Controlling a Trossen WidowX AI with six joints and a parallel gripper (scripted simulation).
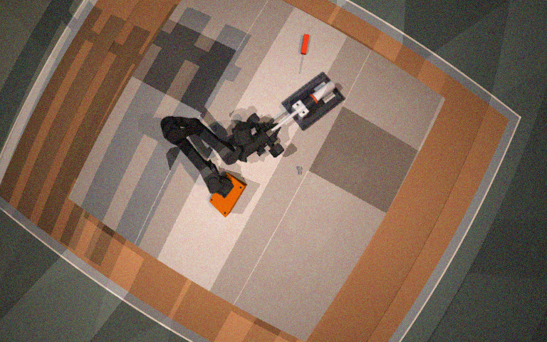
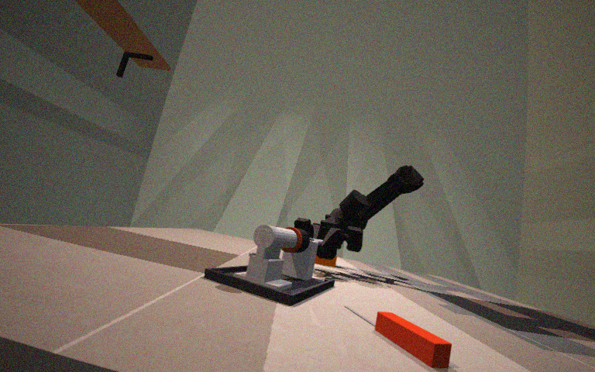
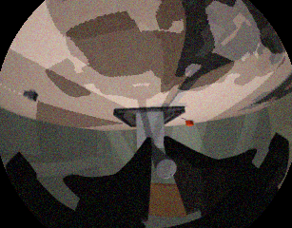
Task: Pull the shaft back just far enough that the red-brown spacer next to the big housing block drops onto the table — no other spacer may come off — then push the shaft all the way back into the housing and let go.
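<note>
The light shaft lies 70 mm ahead of my gripper tip, 20 mm to the right of it and 20 mm above it. The rest, counted from my gripper tip: small grey piece: 180 mm to the right, 90 mm behind, 60 mm below; then dark spacer: 160 mm ahead, 40 mm to the right, 20 mm above; then red-brown spacer: 170 mm ahead, 40 mm to the right, 20 mm above.
</note>
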